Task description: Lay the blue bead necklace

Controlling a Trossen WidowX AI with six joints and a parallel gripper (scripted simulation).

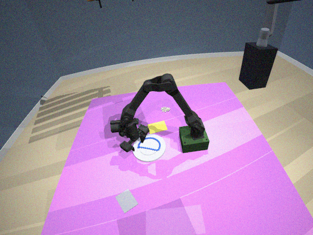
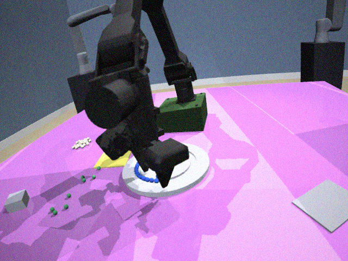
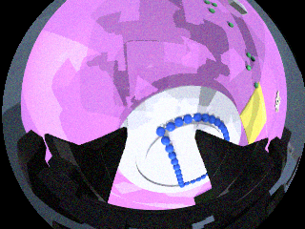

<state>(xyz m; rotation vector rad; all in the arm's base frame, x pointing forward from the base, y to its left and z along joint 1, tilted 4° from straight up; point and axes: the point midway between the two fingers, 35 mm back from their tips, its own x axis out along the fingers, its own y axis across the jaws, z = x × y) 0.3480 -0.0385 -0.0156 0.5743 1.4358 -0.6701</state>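
Now: gripper tip 6 cm past the round white bead board, 1 cm to the right of it and 1 cm above it. From my gripper tip the other things lie so: yellow sheet (15 cm to the right, 13 cm behind, 2 cm below); grey tile (31 cm to the left, 8 cm ahead, 2 cm below); cube (32 cm to the right, 8 cm ahead, 1 cm below).
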